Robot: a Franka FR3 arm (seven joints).
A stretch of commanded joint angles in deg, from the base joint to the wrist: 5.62, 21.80, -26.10, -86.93, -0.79, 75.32, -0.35; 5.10, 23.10, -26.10, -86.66, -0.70, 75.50, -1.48; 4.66, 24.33, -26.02, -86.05, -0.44, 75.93, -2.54; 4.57, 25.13, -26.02, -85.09, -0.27, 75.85, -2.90; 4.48, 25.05, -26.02, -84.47, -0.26, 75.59, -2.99; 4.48, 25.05, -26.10, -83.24, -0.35, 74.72, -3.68; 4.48, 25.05, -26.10, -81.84, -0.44, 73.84, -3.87; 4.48, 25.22, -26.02, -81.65, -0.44, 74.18, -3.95; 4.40, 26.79, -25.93, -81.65, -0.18, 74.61, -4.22; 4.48, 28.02, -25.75, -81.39, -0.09, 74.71, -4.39; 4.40, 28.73, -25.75, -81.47, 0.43, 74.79, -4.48; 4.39, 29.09, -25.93, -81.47, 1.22, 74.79, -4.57; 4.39, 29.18, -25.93, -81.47, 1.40, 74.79, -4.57; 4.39, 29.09, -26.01, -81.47, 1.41, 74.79, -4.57; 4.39, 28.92, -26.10, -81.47, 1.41, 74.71, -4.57; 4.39, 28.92, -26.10, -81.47, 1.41, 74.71, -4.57; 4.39, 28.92, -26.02, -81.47, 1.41, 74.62, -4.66
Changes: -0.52, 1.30, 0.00, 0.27, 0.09, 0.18, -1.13; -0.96, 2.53, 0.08, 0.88, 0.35, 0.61, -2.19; -1.05, 3.33, 0.08, 1.84, 0.52, 0.53, -2.55; -1.14, 3.25, 0.08, 2.46, 0.53, 0.27, -2.64; -1.14, 3.25, 0.00, 3.69, 0.44, -0.60, -3.33; -1.14, 3.25, 0.00, 5.09, 0.35, -1.48, -3.52; -1.14, 3.42, 0.08, 5.28, 0.35, -1.14, -3.60; -1.22, 4.99, 0.17, 5.28, 0.61, -0.71, -3.87; -1.14, 6.22, 0.35, 5.54, 0.70, -0.61, -4.04; -1.22, 6.93, 0.35, 5.46, 1.22, -0.53, -4.13; -1.23, 7.29, 0.17, 5.46, 2.01, -0.53, -4.22; -1.23, 7.38, 0.17, 5.46, 2.19, -0.53, -4.22; -1.23, 7.29, 0.09, 5.46, 2.20, -0.53, -4.22; -1.23, 7.12, 0.00, 5.46, 2.20, -0.61, -4.22; -1.23, 7.12, 0.00, 5.46, 2.20, -0.61, -4.22; -1.23, 7.12, 0.08, 5.46, 2.20, -0.70, -4.31
